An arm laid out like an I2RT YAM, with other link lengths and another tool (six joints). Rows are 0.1 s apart.
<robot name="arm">
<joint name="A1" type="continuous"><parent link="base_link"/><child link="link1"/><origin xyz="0 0 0.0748"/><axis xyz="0 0 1"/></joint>
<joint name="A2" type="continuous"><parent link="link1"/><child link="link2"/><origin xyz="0.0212 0.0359 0.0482"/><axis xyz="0 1 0"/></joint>
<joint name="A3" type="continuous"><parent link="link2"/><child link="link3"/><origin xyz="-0.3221 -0.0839 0"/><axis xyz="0 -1 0"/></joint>
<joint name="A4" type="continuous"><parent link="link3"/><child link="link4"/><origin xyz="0.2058 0.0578 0.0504"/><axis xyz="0 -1 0"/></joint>
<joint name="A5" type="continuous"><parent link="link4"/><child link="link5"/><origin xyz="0.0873 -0.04 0.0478"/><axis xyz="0 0 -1"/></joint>
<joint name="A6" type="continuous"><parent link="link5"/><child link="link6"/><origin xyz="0.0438 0 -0.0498"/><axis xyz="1 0 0"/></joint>
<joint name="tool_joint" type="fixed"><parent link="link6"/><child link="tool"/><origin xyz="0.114 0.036 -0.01" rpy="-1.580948 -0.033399 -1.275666"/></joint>
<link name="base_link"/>
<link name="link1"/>
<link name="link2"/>
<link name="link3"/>
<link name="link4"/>
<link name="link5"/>
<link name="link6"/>
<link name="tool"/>
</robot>
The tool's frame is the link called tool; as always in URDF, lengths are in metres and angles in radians. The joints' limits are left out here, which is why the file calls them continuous.
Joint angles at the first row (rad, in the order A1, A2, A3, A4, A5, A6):
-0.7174 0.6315 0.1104 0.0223 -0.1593 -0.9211
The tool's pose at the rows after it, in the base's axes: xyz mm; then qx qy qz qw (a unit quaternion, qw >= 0):
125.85 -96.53 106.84 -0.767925 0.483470 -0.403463 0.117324
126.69 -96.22 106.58 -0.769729 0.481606 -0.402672 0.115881
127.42 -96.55 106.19 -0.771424 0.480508 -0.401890 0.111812
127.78 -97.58 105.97 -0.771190 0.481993 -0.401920 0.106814
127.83 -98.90 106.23 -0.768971 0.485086 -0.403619 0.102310
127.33 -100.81 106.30 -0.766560 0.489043 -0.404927 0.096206
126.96 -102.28 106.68 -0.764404 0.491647 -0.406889 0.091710
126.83 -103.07 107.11 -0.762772 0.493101 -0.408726 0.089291
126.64 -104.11 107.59 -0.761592 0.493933 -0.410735 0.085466
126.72 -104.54 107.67 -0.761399 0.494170 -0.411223 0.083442
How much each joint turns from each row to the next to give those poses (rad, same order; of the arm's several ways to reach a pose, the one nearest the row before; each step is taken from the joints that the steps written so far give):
0.0110 -0.0045 0.0000 -0.0038 0.0022 0.0038
0.0215 -0.0001 0.0000 0.0000 0.0181 0.0042
0.0282 0.0001 0.0000 0.0000 0.0289 0.0054
0.0258 -0.0008 0.0000 0.0000 0.0324 0.0083
0.0200 -0.0038 0.0001 -0.0004 0.0295 0.0104
0.0146 -0.0023 0.0000 -0.0004 0.0282 0.0069
0.0094 -0.0034 -0.0001 0.0001 0.0198 0.0045
0.0075 -0.0038 0.0000 -0.0003 0.0133 0.0042
0.0092 -0.0039 0.0000 -0.0002 0.0160 0.0019
0.0084 -0.0007 0.0000 0.0001 0.0111 0.0019

